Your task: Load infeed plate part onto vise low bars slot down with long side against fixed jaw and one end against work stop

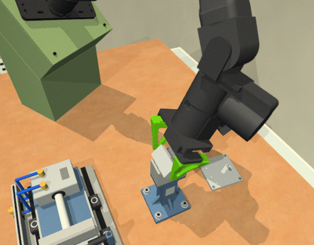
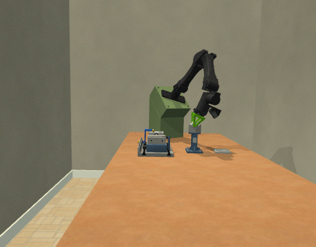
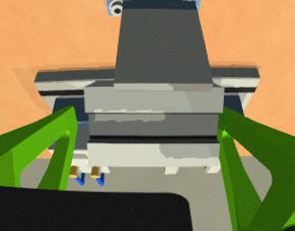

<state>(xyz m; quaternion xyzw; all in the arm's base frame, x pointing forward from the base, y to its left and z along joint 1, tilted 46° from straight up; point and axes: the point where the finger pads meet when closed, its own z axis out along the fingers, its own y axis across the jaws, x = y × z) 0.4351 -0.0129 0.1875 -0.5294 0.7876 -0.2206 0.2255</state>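
My gripper is now 1 cm to the right of the grey part. Round my hand: moving jaw: 22 cm to the right, 8 cm below, 1 cm ahead; then work stop: 17 cm to the right, 7 cm below, 5 cm ahead; then white cylinder rod: 21 cm to the right, 8 cm below, 4 cm behind.
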